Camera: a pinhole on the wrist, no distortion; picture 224 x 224 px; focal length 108.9 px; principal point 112.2 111.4 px. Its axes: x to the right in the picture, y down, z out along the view. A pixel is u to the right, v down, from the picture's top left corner.
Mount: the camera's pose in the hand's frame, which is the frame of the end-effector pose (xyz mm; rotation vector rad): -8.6 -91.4 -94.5 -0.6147 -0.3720 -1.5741
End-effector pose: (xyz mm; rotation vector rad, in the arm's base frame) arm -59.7 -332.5 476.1 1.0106 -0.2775 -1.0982
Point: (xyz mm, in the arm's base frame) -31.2 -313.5 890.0
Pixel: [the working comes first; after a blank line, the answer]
In the camera's frame: -180.8 -188.1 469.6

70 68
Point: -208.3 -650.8 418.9
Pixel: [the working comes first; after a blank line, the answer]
In the camera's frame: 248.1 184.3 258.8

217 189
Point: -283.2 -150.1 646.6
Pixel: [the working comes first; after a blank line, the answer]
In the camera's frame: 54.4 -332.5 198.9

outside the picture
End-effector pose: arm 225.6 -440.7 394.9 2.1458 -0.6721 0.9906
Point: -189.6 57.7 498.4
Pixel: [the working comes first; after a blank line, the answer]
In the camera's frame: -373.0 -175.7 -398.8

behind the camera
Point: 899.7 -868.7 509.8
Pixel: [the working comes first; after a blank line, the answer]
In the camera's frame: 423.0 478.3 593.0

190 199
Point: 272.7 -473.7 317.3
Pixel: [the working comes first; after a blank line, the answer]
In the camera's frame: 61.9 -47.9 169.8

152 81
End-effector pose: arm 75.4 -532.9 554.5 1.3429 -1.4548 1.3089
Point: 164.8 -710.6 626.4
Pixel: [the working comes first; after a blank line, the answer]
In the camera's frame: 150.6 66.2 229.0

184 143
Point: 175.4 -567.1 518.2
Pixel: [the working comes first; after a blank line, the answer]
In the camera's frame: 83.9 -53.9 112.6

193 59
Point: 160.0 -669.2 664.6
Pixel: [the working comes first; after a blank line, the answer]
In the camera's frame: 126.3 101.1 191.8

184 169
